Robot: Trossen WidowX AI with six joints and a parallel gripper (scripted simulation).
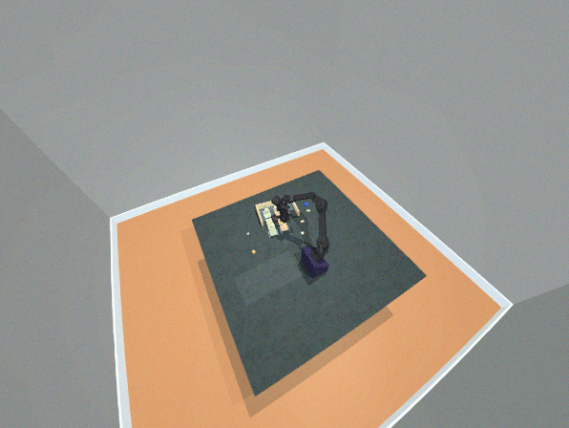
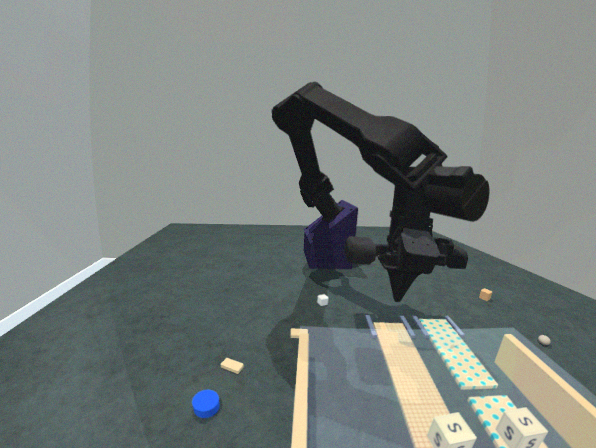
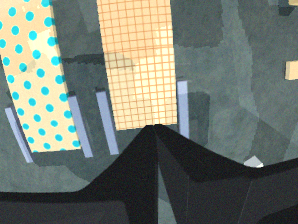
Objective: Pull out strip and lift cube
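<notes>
Right now the dotted strip is 60 mm ahead of my gripper tip, 80 mm to the left of it and 60 mm below it. The rest, counted from my gripper tip: pebble: 110 mm ahead, 270 mm to the left, 60 mm below; white cube: 130 mm behind, 90 mm to the right, 60 mm below; blue disc: 100 mm ahead, 300 mm to the right, 60 mm below.
</notes>
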